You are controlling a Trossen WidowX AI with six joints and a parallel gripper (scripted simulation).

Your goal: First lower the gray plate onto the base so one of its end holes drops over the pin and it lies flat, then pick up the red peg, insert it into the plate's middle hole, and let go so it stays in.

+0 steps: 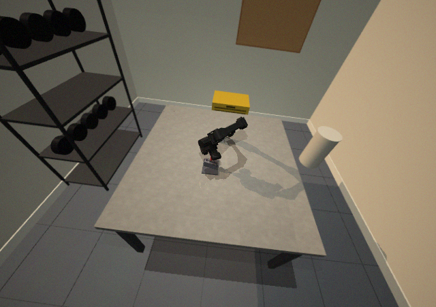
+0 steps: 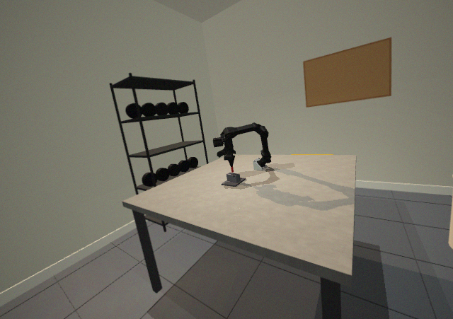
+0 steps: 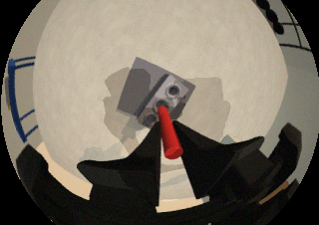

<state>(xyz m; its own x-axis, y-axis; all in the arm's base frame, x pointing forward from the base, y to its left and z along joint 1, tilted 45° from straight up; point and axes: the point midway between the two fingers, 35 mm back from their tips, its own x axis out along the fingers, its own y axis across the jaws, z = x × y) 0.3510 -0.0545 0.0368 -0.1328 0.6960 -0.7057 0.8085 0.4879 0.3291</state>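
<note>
The gray plate lies 7 cm below my gripper tip. Also, from my gripper tip: dark base: 10 cm below, 2 cm to the left; then red peg: right at my gripper tip.
</note>
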